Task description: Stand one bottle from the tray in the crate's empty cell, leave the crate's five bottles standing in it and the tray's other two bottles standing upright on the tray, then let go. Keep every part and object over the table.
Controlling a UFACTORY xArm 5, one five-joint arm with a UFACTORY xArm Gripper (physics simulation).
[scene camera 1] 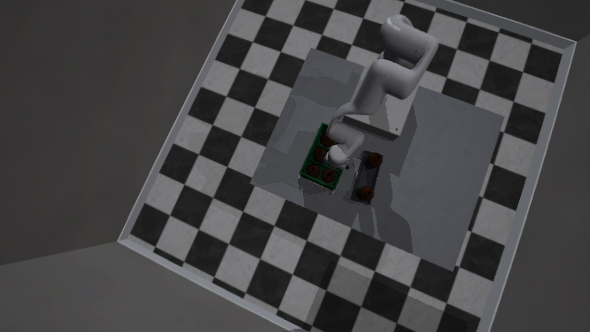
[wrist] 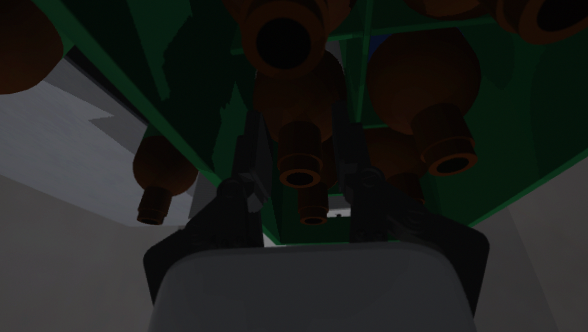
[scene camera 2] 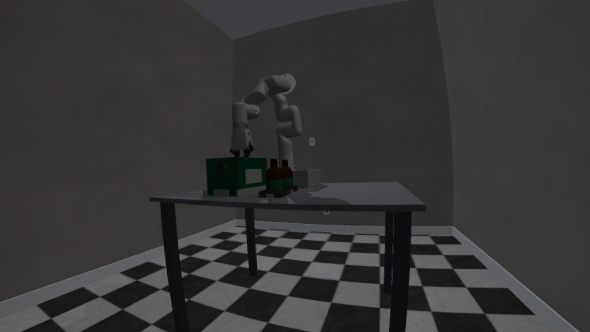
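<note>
A bottle (wrist: 422, 83) can be seen, and so can another bottle (wrist: 159, 168).
</note>
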